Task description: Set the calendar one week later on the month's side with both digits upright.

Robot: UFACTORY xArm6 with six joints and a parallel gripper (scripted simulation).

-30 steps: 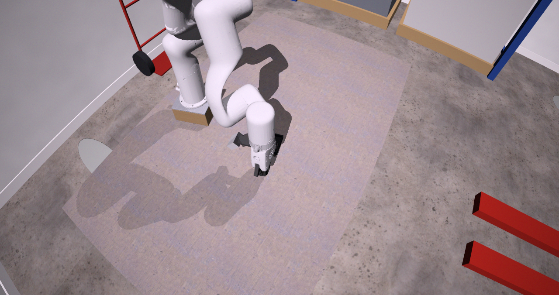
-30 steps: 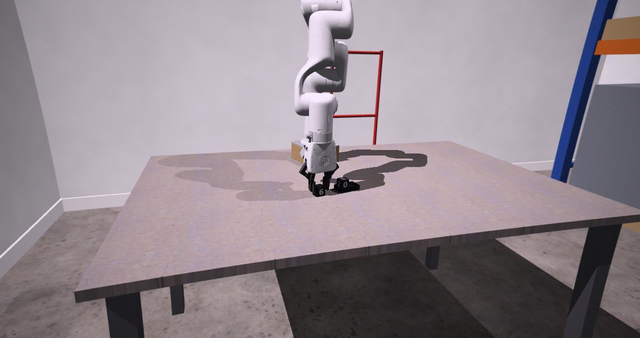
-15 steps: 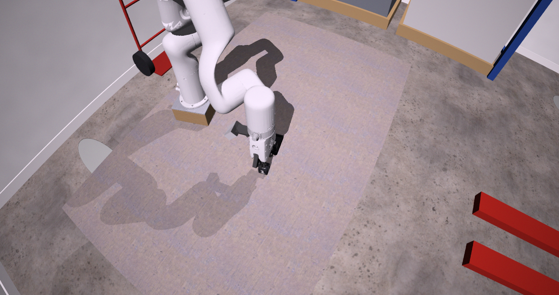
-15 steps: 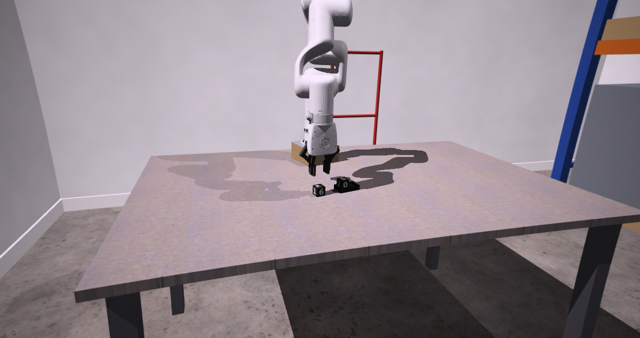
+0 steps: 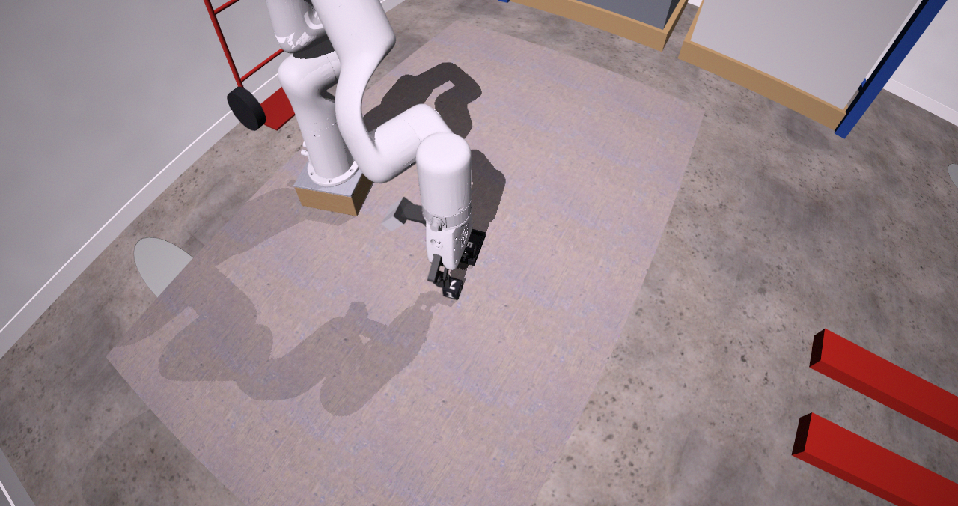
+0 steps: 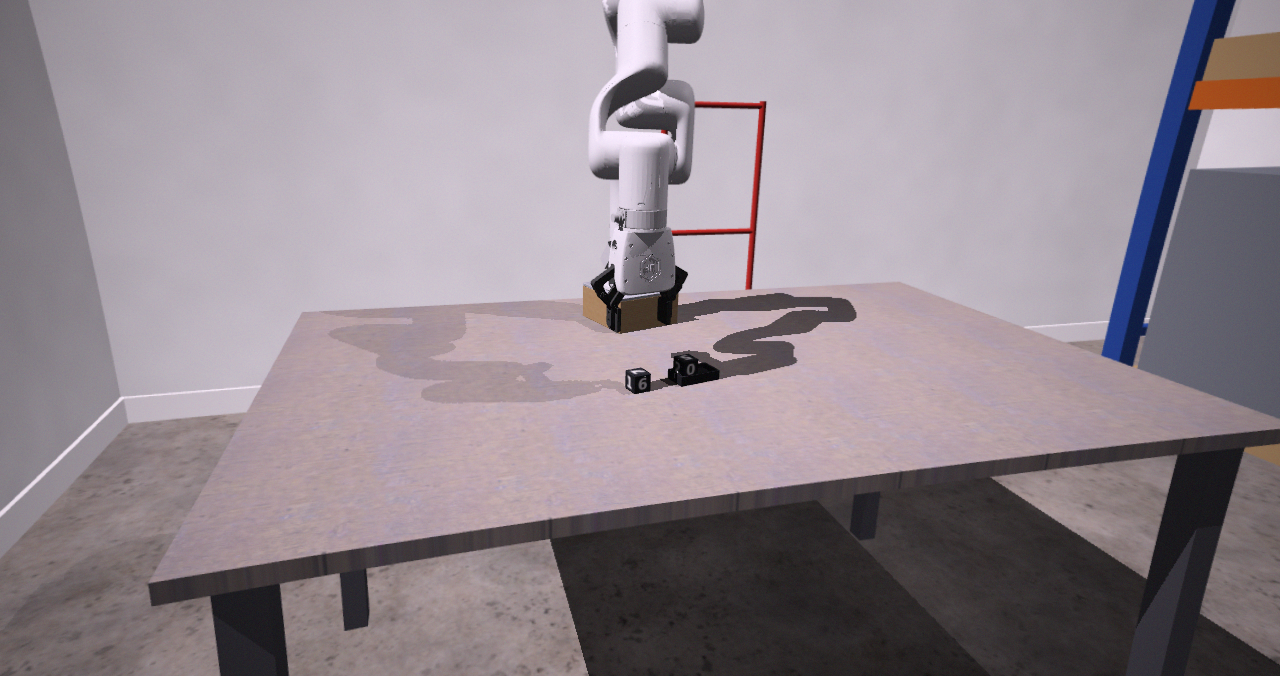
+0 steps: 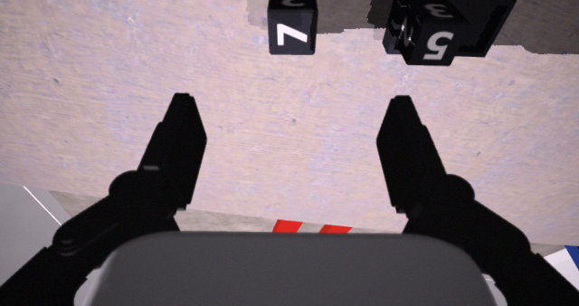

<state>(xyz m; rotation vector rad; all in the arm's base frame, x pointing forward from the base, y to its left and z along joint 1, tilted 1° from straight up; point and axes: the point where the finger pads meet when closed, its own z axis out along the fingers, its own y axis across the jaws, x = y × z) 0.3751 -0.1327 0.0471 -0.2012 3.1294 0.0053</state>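
The black tray lies 2 cm behind my hand, 11 cm to the left of it and 11 cm below it.
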